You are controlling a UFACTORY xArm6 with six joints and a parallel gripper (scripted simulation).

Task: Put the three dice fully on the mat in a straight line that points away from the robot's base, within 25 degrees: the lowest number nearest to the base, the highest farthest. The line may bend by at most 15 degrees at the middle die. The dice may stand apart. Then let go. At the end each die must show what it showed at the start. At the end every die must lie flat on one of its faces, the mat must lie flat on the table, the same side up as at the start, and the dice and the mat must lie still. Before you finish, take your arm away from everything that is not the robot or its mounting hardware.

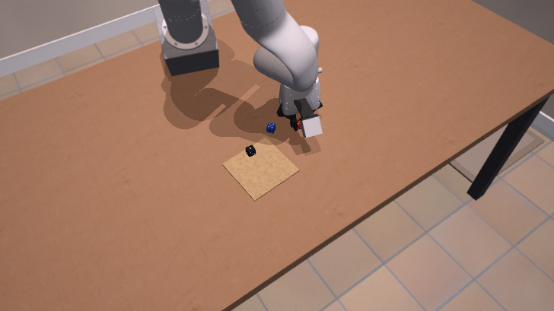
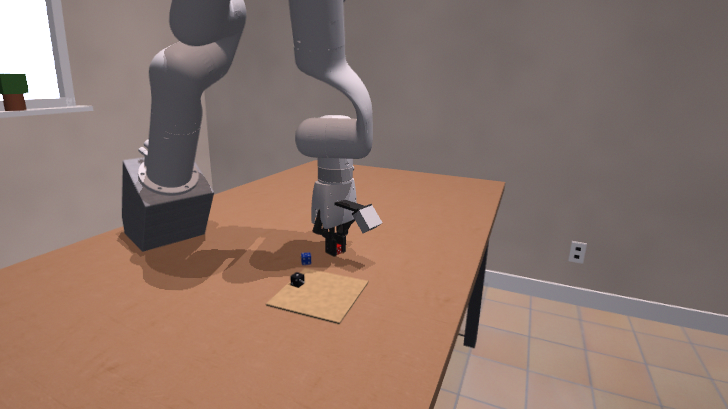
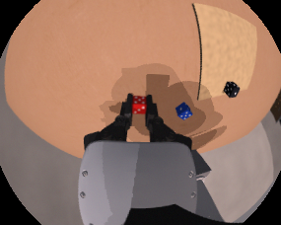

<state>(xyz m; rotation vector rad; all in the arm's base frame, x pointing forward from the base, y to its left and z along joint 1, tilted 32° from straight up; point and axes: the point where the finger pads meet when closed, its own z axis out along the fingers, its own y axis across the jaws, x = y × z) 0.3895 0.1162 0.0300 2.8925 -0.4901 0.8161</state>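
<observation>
Now: the tan mat 17 cm to the right of my hand, 4 cm ahead of it and 2 cm below it. Round my hand: red die: 1 cm below; black die: 16 cm to the right, 1 cm below, 1 cm behind; blue die: 7 cm to the right, 4 cm behind, 1 cm below.
</observation>
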